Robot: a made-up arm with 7 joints. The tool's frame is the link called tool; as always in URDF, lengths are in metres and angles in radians. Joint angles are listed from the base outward.
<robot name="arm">
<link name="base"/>
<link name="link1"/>
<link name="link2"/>
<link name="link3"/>
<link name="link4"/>
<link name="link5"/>
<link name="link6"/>
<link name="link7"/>
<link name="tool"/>
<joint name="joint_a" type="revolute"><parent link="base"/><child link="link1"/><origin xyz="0.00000 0.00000 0.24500" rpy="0.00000 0.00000 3.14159"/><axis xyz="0 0 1"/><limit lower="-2.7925" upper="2.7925"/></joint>
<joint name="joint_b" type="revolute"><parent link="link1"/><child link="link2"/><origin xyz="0.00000 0.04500 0.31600" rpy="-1.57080 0.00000 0.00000"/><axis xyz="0 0 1"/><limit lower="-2.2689" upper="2.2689"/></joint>
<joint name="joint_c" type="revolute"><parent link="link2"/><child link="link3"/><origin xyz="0.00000 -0.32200 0.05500" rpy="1.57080 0.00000 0.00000"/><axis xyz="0 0 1"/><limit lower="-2.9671" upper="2.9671"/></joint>
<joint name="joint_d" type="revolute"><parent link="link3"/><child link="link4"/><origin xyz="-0.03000 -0.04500 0.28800" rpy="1.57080 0.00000 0.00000"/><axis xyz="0 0 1"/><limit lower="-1.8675" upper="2.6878"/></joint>
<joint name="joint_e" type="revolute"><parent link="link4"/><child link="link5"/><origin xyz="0.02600 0.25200 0.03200" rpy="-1.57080 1.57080 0.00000"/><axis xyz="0 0 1"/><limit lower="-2.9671" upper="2.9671"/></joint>
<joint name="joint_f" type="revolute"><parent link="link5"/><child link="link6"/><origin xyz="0.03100 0.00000 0.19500" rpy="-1.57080 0.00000 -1.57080"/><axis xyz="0 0 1"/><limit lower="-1.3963" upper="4.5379"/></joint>
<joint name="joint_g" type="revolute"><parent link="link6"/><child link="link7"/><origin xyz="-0.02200 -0.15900 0.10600" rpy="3.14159 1.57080 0.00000"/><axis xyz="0 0 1"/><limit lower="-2.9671" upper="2.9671"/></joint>
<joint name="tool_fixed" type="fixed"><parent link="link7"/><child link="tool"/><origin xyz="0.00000 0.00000 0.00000" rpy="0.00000 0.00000 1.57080"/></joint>
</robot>
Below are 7 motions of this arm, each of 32 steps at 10 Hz.
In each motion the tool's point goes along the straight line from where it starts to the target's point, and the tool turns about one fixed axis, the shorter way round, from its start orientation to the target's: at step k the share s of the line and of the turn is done. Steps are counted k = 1, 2, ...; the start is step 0. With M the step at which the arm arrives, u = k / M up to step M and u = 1 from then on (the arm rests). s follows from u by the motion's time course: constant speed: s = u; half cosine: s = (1 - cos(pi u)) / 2; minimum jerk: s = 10 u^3 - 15 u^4 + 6 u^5.
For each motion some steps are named. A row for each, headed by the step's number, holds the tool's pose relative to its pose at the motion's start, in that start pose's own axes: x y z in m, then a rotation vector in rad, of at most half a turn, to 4 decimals.
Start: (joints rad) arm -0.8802 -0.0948 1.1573 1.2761 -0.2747 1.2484 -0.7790
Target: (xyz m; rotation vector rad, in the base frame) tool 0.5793 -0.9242 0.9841 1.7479 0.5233 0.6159
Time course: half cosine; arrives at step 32
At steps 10, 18, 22, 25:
10: -0.2313 0.0246 -0.0001 -0.0566 -0.2256 -0.0637
18: -0.6220 0.0662 -0.0002 -0.1521 -0.6065 -0.1714
22: -0.8096 0.0861 -0.0003 -0.1980 -0.7895 -0.2231
25: -0.9228 0.0981 -0.0004 -0.2257 -0.8998 -0.2543

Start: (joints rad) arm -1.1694 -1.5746 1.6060 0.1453 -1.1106 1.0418 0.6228
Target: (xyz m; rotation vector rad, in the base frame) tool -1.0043 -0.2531 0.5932 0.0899 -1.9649 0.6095
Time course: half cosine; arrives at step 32
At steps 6, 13, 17, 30, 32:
6: -0.0080 0.0669 -0.1145 -0.0946 0.1057 0.0140
13: -0.0337 0.2816 -0.4821 -0.3984 0.4452 0.0591
17: -0.0521 0.4357 -0.7459 -0.6164 0.6887 0.0915
30: -0.0940 0.7860 -1.3456 -1.1120 1.2424 0.1651
32: -0.0949 0.7937 -1.3586 -1.1228 1.2545 0.1667

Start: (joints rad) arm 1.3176 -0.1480 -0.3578 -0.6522 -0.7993 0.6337 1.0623
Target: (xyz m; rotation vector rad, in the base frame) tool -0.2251 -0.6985 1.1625 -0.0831 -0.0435 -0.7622
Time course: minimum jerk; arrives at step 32
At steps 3, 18, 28, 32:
3: 0.0034 0.0018 -0.0022 0.0037 -0.0031 0.0066
18: 0.2926 0.1537 -0.1932 0.3160 -0.2652 0.5683
28: 0.4674 0.2456 -0.3086 0.5048 -0.4236 0.9078
32: 0.4751 0.2496 -0.3137 0.5130 -0.4305 0.9227

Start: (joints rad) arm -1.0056 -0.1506 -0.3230 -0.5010 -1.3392 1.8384 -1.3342
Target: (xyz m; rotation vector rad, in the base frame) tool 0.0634 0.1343 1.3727 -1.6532 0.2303 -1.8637
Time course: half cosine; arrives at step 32
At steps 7, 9, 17, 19, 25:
7: 0.0011 -0.0025 -0.0156 -0.1277 -0.0004 -0.1138
9: 0.0018 -0.0041 -0.0252 -0.2057 -0.0006 -0.1833
17: 0.0053 -0.0122 -0.0756 -0.6177 -0.0018 -0.5505
19: 0.0063 -0.0143 -0.0889 -0.7259 -0.0022 -0.6469
25: 0.0086 -0.0197 -0.1221 -0.9974 -0.0030 -0.8890

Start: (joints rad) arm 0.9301 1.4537 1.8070 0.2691 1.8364 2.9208 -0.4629
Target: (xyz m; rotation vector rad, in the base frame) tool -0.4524 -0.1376 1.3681 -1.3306 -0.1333 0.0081
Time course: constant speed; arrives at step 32
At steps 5, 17, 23, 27, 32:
5: 0.0907 0.0169 0.1197 -0.1505 0.0605 0.0051
17: 0.3082 0.0576 0.4070 -0.5117 0.2057 0.0174
23: 0.4170 0.0779 0.5506 -0.6923 0.2783 0.0235
27: 0.4896 0.0915 0.6464 -0.8127 0.3267 0.0276
32: 0.5802 0.1084 0.7661 -0.9632 0.3871 0.0327

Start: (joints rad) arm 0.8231 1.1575 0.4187 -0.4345 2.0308 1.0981 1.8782
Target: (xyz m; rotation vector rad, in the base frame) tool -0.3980 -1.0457 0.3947 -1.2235 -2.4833 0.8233
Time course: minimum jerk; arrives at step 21
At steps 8, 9, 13, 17, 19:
8: -0.1525 0.1076 0.0272 -0.1691 -0.0436 0.1375
9: -0.1968 0.1388 0.0351 -0.2182 -0.0562 0.1774
13: -0.3824 0.2698 0.0683 -0.4240 -0.1093 0.3448
17: -0.5076 0.3581 0.0906 -0.5630 -0.1451 0.4578
19: -0.5309 0.3745 0.0948 -0.5887 -0.1517 0.4787

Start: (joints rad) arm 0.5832 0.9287 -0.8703 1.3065 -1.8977 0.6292 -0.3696
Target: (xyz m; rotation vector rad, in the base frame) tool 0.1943 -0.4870 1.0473 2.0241 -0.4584 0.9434
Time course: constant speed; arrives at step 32
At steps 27, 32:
27: 0.0328 -0.4655 -0.0556 0.4955 0.0335 0.2805
32: 0.0389 -0.5517 -0.0659 0.5872 0.0397 0.3325

